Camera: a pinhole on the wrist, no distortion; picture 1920 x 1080 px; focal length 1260.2 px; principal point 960.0 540.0 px. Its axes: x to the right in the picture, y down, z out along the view. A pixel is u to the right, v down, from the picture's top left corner.
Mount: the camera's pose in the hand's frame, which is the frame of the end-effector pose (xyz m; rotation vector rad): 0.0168 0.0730 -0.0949 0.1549 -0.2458 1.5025
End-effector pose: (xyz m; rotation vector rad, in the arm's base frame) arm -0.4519 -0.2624 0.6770 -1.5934 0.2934 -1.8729
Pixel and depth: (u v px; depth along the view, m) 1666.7 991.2 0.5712
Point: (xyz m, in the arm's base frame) 0.1389 -0.2032 0.4954
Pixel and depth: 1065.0 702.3 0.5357
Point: -0.0472 -0.0983 0.7190
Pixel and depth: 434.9 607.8 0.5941
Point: -0.1626 0.1147 0.8965
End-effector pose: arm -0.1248 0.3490 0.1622 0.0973 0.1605 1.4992
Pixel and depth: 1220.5 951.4 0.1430
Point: -0.1865 0.3181 0.2228
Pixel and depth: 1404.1 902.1 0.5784
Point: -0.1842 0.2004 0.6922
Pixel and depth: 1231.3 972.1 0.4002
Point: -0.1460 0.2229 0.4814
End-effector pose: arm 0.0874 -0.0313 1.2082 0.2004 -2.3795 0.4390
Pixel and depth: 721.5 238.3 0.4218
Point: -0.1288 -0.2508 1.0883
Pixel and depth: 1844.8 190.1 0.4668
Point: -0.3539 0.0475 0.9171
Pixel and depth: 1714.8 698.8 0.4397
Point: -0.1724 0.0306 0.8404
